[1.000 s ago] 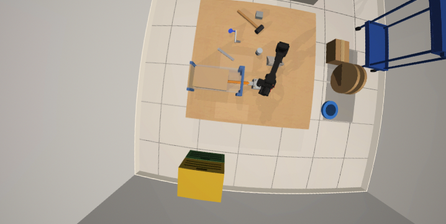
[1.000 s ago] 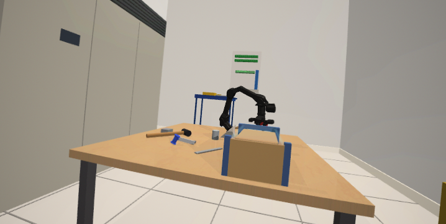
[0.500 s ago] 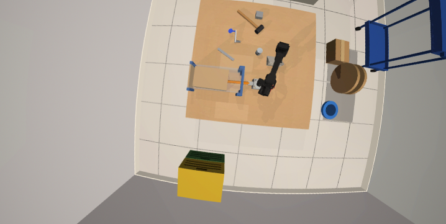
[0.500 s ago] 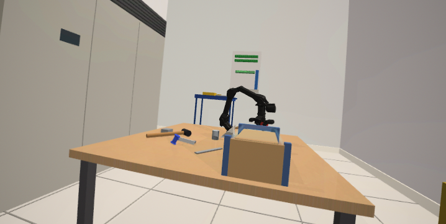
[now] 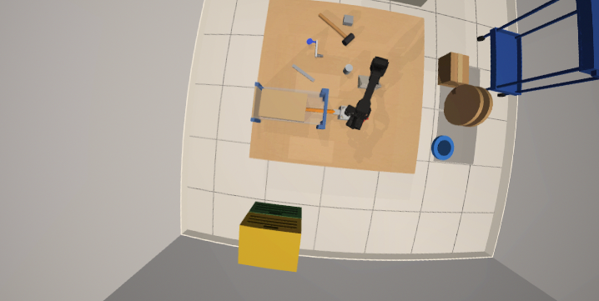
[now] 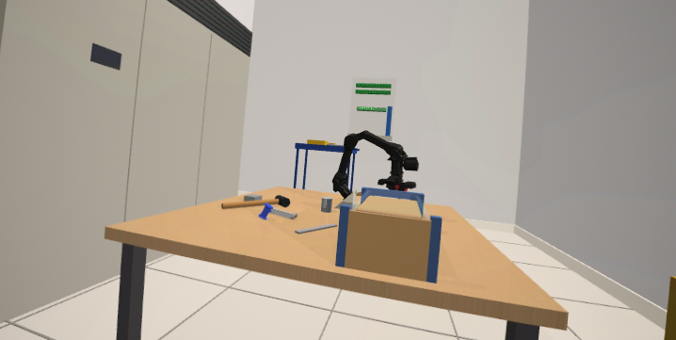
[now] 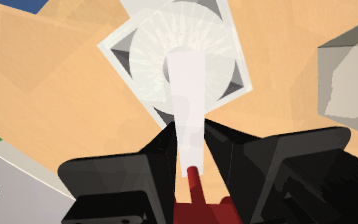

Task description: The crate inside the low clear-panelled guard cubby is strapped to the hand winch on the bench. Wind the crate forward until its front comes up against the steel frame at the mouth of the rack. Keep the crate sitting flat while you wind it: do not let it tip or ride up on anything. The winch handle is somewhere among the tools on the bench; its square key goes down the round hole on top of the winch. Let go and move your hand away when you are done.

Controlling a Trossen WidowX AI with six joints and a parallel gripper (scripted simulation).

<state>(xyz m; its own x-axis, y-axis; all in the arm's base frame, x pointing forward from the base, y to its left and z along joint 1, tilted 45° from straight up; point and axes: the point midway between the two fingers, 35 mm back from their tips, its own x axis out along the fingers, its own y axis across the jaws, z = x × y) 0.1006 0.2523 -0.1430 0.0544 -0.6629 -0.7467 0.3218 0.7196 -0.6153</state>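
Right now the red-knobbed crank handle is 2 cm above my gripper tip and 1 cm behind it. Round my gripper tip: blue steel frame 21 cm ahead, 2 cm above; red grip 5 cm behind, 5 cm above, 2 cm to the left; hand winch 6 cm below, 3 cm to the right, 3 cm ahead.
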